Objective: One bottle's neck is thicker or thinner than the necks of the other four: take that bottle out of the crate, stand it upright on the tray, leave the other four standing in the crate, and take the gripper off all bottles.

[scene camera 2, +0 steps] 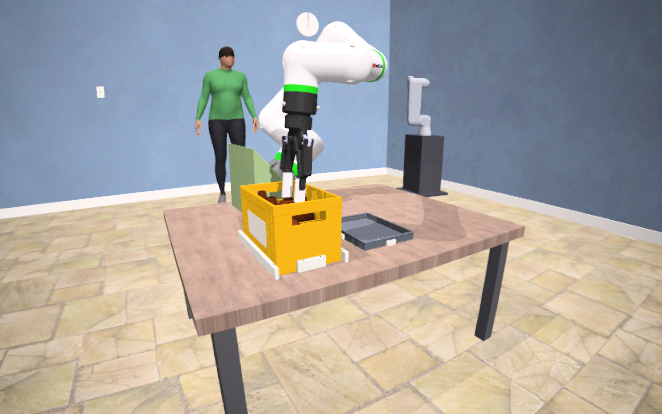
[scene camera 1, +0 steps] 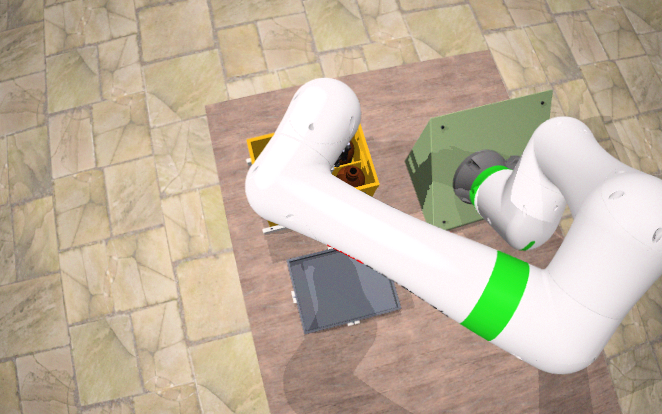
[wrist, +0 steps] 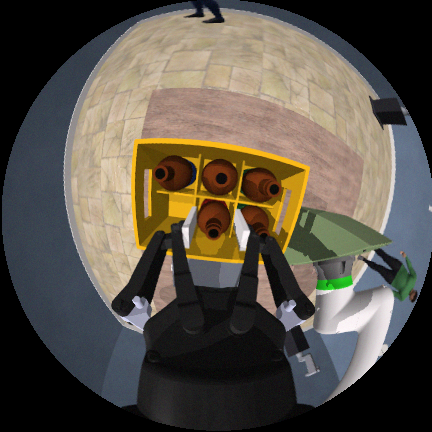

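Pixels of known places: gripper, between the fingertips: (scene camera 2: 293, 199) (wrist: 215, 215); arm's base, origin of its link: (scene camera 2: 275, 179) (scene camera 1: 479, 176) (wrist: 333, 258).
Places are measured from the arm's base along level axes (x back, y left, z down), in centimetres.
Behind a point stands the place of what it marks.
Observation:
The yellow crate (scene camera 1: 369, 160) @(y -5.8, x -28.0, z -4.4 cm) (scene camera 2: 310, 245) @(y -5.1, x -54.9, z 6.9 cm) (wrist: 135, 200) @(y -5.0, x -54.3, z -4.2 cm) holds five brown bottles. In the wrist view the far row has a left bottle (wrist: 179, 172) @(y -10.5, x -49.2, z 0.6 cm), a middle bottle (wrist: 220, 176) @(y -11.6, x -42.1, z -3.3 cm) and a right bottle (wrist: 260, 185) @(y -12.2, x -35.0, z -1.0 cm). The near row has a middle bottle (wrist: 214, 220) @(y -4.1, x -40.9, z -1.3 cm) and a right bottle (wrist: 254, 219) @(y -5.6, x -33.2, z 0.5 cm) (scene camera 1: 358, 179) @(y -2.9, x -30.6, z 0.5 cm); its left compartment is empty. My gripper (scene camera 2: 293, 189) @(y -5.2, x -41.1, z -1.8 cm) (wrist: 215, 215) @(y -5.2, x -41.1, z -1.8 cm) is open, pointing down at the crate's top, with its white fingertips on either side of the near middle bottle's neck, gaps showing. I cannot tell which neck differs. The dark grey tray (scene camera 1: 345, 285) @(y 21.3, x -36.3, z 12.6 cm) (scene camera 2: 372, 230) @(y 23.4, x -37.0, z 12.5 cm) bears no bottle.
White brackets (scene camera 2: 311, 263) @(y -5.4, x -56.2, z 11.3 cm) sit around the crate's foot on the wooden table (scene camera 1: 425, 80) @(y -35.7, x -3.3, z 13.1 cm) (scene camera 2: 210, 280) @(y -30.2, x -52.9, z 13.1 cm). A green angled panel (scene camera 1: 480, 135) @(y -7.7, x -1.2, z -8.5 cm) (wrist: 330, 232) @(y -8.5, x -14.4, z -3.0 cm) stands beside the crate at the arm's base. The white arm (scene camera 1: 370, 215) @(y 16.1, x -37.1, z -44.4 cm) passes over the crate and hides much of it in scene camera 1.

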